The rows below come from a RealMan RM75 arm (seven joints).
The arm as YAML. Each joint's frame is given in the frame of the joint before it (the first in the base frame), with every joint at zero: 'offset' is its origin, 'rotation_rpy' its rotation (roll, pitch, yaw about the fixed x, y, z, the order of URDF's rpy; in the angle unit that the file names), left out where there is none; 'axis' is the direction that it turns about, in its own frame. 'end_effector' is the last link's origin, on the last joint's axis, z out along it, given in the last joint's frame.
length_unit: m
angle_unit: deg
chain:
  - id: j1
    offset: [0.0, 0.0, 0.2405]
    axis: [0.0, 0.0, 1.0]
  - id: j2
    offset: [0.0, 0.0, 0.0]
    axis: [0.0, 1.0, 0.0]
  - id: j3
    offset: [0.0, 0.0, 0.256]
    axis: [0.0, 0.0, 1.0]
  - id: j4
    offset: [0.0, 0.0, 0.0]
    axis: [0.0, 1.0, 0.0]
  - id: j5
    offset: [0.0, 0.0, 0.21]
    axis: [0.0, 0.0, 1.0]
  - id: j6
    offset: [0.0, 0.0, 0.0]
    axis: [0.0, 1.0, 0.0]
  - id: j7
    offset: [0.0, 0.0, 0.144]
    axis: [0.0, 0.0, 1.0]
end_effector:
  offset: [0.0, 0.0, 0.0]
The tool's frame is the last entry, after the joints.
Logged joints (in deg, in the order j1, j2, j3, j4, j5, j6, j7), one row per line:
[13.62, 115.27, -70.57, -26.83, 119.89, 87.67, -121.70]
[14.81, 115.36, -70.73, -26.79, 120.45, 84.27, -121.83]
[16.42, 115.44, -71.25, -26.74, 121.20, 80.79, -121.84]
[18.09, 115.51, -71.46, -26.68, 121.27, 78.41, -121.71]
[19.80, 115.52, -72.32, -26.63, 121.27, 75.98, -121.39]
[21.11, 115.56, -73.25, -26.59, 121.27, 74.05, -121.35]
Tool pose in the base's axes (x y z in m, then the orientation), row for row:
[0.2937, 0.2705, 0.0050, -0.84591, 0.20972, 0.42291, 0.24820]
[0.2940, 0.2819, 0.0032, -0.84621, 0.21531, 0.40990, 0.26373]
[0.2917, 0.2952, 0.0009, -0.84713, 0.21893, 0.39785, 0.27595]
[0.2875, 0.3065, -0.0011, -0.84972, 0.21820, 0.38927, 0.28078]
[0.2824, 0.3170, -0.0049, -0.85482, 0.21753, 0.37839, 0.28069]
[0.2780, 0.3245, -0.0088, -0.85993, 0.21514, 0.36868, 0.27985]
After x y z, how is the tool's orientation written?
As a quaternion, x y z w.
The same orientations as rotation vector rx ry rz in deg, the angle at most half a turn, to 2 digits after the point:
[-132.08, 32.75, 66.03]
[-131.08, 33.35, 63.49]
[-130.41, 33.70, 61.25]
[-130.49, 33.51, 59.78]
[-131.28, 33.41, 58.11]
[-132.12, 33.05, 56.64]

